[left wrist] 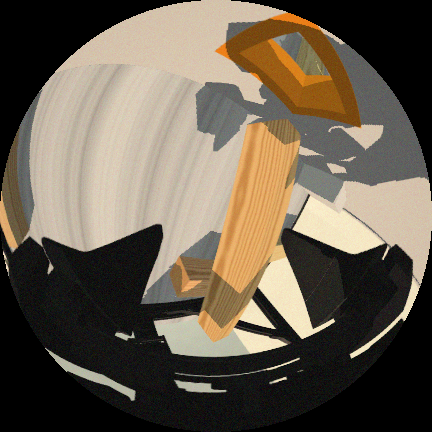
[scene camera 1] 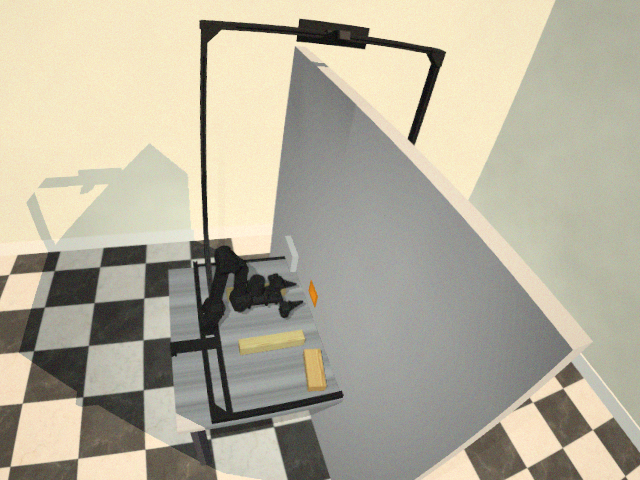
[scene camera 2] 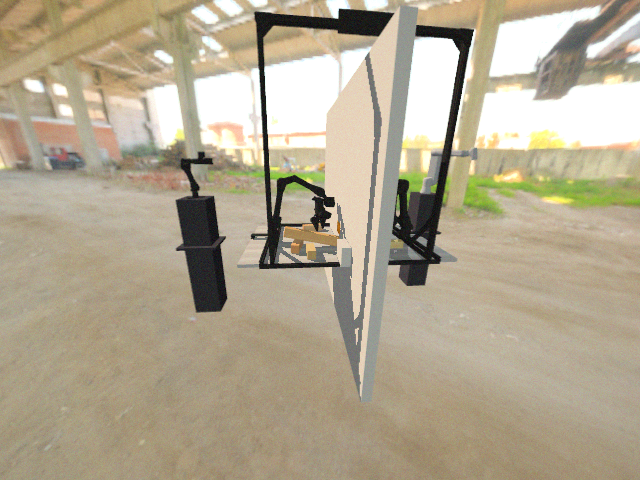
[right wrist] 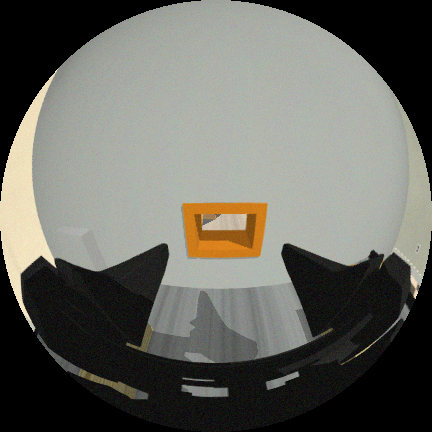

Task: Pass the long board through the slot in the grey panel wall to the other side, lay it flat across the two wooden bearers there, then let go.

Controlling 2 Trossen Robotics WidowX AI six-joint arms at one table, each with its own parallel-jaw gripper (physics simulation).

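Seen in the pictures: left gripper, fingertip midpoint: [left wrist: 224, 232] [scene camera 2: 319, 229]; right gripper, fingertip midpoint: [scene camera 1: 299, 292] [right wrist: 227, 250]; left arm's base, origin of the base link: [left wrist: 140, 316]; right arm's base, origin of the base link: [scene camera 1: 208, 328] [scene camera 2: 404, 236].
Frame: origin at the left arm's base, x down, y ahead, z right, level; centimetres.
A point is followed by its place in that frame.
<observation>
The long wooden board [scene camera 2: 310, 235] @(y 24.2, x -6.0, z 13.6 cm) [left wrist: 254, 209] @(y 32.1, x -4.5, z 9.7 cm) lies on the left arm's side of the grey panel wall [scene camera 1: 390, 267] @(y 48.3, x -61.8, z -33.5 cm) [scene camera 2: 361, 190] @(y 43.3, x -37.9, z 51.9 cm) [right wrist: 221, 120] @(y 48.3, x -20.6, z 4.7 cm). It rests on small wooden blocks [scene camera 2: 296, 248] @(y 15.5, x -1.2, z 22.8 cm) [left wrist: 189, 278] @(y 20.1, x -2.8, z 6.8 cm), with its far end towards the orange-framed slot [left wrist: 318, 100] @(y 44.1, x -8.0, z 7.8 cm) [scene camera 1: 312, 292] @(y 47.4, x -5.9, z 6.9 cm) [right wrist: 223, 250] @(y 48.5, x -5.8, z 4.5 cm). My left gripper [scene camera 2: 320, 223] @(y 30.8, x -6.9, z 4.9 cm) [left wrist: 224, 232] @(y 30.8, x -6.9, z 4.9 cm) is open and hangs just above the board, not gripping it. My right gripper [scene camera 1: 297, 294] @(y 54.3, x -9.9, z 4.4 cm) [right wrist: 227, 250] @(y 54.3, x -9.9, z 4.4 cm) is open and empty, level with the slot and facing it. Two wooden bearers [scene camera 1: 270, 341] @(y 69.4, x -2.5, z -11.6 cm) [scene camera 1: 314, 369] @(y 56.1, x -1.9, z -26.3 cm) lie flat on the right arm's table.
A black gantry frame [scene camera 1: 205, 143] @(y 88.1, x -61.2, z 34.0 cm) [scene camera 2: 263, 119] @(y 2.5, x -65.8, z 37.4 cm) stands over both tables. A black pedestal [scene camera 2: 201, 248] with a small camera arm stands left of the left table. Black rails [scene camera 1: 280, 407] @(y 71.5, x 0.0, z -37.3 cm) edge the right table. A short grey post [scene camera 1: 290, 252] @(y 51.3, x -7.6, z 30.5 cm) stands by the wall.
</observation>
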